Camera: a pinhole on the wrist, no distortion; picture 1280 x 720 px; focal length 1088.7 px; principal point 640.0 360.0 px. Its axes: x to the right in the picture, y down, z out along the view. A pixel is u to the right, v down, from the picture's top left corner.
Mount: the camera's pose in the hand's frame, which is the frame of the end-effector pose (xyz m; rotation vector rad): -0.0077 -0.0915 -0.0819 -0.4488 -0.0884 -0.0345
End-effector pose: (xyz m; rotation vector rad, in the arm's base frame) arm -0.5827 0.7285 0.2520 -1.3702 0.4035 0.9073
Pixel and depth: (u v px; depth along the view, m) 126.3 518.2 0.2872
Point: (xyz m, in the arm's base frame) -0.7734 0.8104 0.3509
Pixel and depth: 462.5 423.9 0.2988
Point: -0.7155 0.8654 0.3076
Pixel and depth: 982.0 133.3 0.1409
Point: -0.5405 0.7974 0.2849
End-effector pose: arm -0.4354 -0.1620 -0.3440 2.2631 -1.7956 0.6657
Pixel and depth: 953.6 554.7 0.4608
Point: -0.5208 -0.4147 -0.5996
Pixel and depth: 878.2 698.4 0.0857
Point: -0.4087 -0.1532 -0.3243
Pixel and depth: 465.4 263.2 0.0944
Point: -0.3842 -0.1224 -0.3543
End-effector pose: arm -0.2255 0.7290 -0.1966 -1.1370 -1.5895 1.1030
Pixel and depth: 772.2 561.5 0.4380
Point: -0.4640 0.7291 -0.4238
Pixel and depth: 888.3 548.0 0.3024
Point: -0.3828 0.7550 -0.3134
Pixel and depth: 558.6 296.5 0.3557
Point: -0.4371 0.6355 -0.3055
